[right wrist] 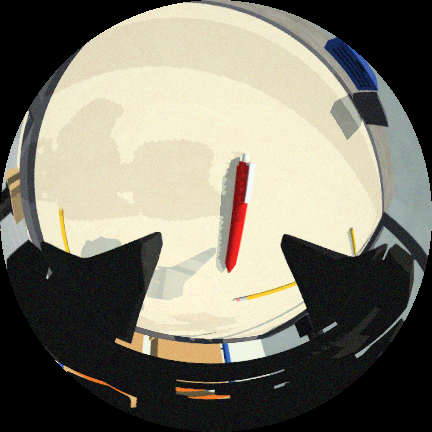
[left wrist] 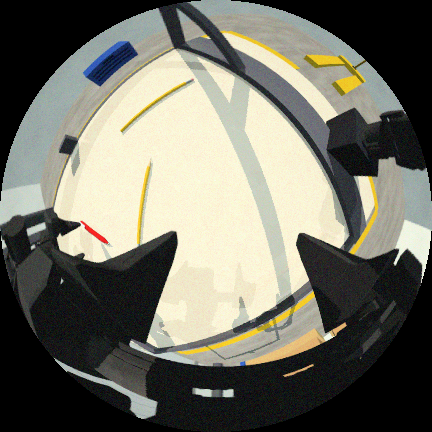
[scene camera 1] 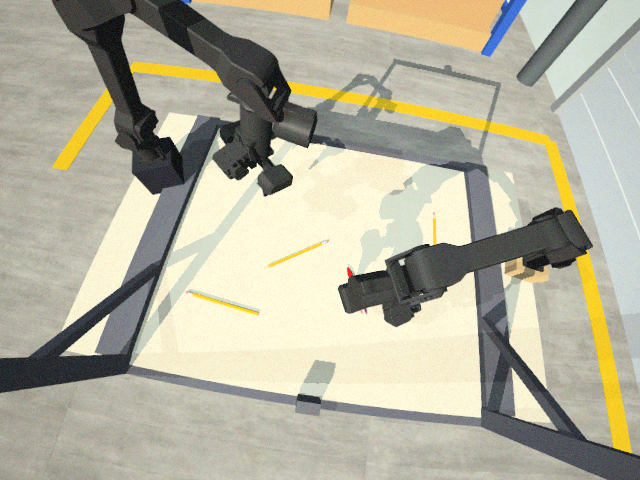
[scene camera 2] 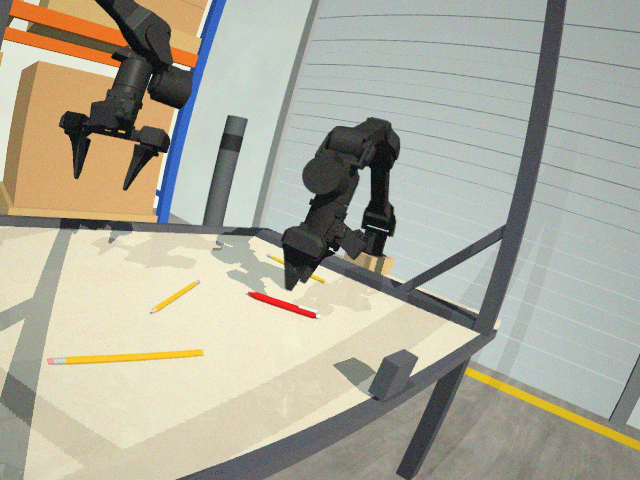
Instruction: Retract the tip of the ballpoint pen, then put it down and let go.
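Pixels of known places: left gripper, between the fingertips: [left wrist: 240,238] [scene camera 1: 254,182] [scene camera 2: 99,184]; right gripper, between the fingertips: [right wrist: 224,240] [left wrist: 81,239] [scene camera 2: 295,286]; left arm's base, origin of its link: [left wrist: 368,140] [scene camera 1: 151,153]; right arm's base, origin of its link: [scene camera 1: 532,258] [scene camera 2: 371,252].
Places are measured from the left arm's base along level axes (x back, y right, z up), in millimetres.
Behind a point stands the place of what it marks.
Observation:
The red ballpoint pen [scene camera 1: 349,271] @[x -433, y 413, z -95 mm] [scene camera 2: 283,304] @[x -430, y 469, z -97 mm] [left wrist: 95,233] @[x -431, y 446, z -97 mm] [right wrist: 240,210] @[x -437, y 486, z -94 mm] lies flat on the table, with a white clip and a white button at one end. In the right wrist view its button end points up the picture and its pointed end down. The right gripper [scene camera 2: 297,285] @[x -454, y 475, z -67 mm] [right wrist: 222,235] @[x -454, y 475, z -67 mm] is open and empty above the pen, which shows between the two fingers' lines. In scene camera 1 the right arm hides most of the pen. The left gripper [scene camera 1: 252,184] @[x -249, y 184, z 42 mm] [scene camera 2: 101,183] @[x -249, y 184, z 42 mm] [left wrist: 237,234] @[x -249, y 184, z 42 mm] is open and empty, high above the table and far from the pen.
Three yellow pencils lie on the table: one pencil [scene camera 1: 297,253] @[x -315, y 330, z -99 mm] [scene camera 2: 175,296] @[x -301, y 335, z -100 mm] in the middle, another pencil [scene camera 1: 222,302] @[x -106, y 408, z -100 mm] [scene camera 2: 126,357] @[x -97, y 407, z -101 mm] at the lower left, and a third pencil [scene camera 1: 434,227] @[x -725, y 352, z -101 mm] [scene camera 2: 276,258] @[x -732, y 336, z -101 mm] beyond the pen. A dark block [scene camera 1: 308,404] @[x -251, y 669, z -50 mm] [scene camera 2: 393,374] @[x -222, y 673, z -63 mm] stands at the near table edge.

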